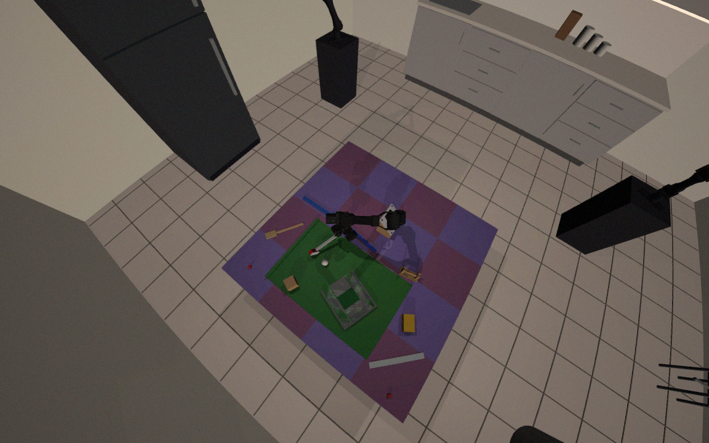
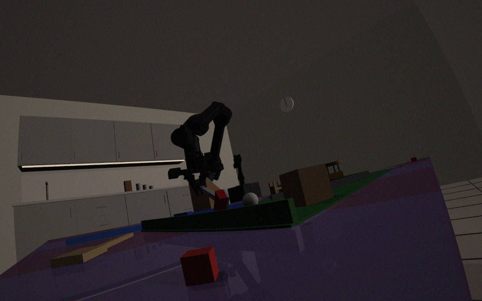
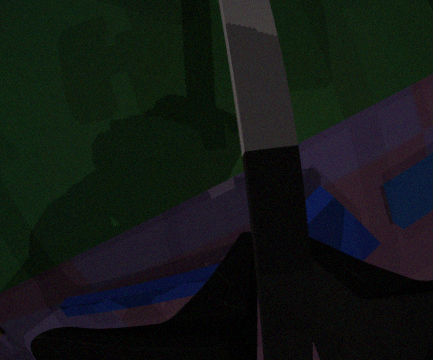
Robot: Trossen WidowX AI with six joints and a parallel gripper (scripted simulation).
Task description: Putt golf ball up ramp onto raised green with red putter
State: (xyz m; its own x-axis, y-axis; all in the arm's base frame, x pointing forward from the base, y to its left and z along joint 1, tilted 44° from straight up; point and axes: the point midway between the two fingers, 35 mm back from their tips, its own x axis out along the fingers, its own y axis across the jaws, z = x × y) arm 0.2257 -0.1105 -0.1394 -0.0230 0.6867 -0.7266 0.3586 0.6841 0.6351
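Right now the red putter is 10 cm ahead of my gripper tip and 4 cm to the right of it. Round my gripper tip: white golf ball: 22 cm ahead, 1 cm to the left, 5 cm below; wooden frame: 3 cm behind, 46 cm to the left, 4 cm below; tan block: 43 cm ahead, 6 cm to the right, 4 cm below.
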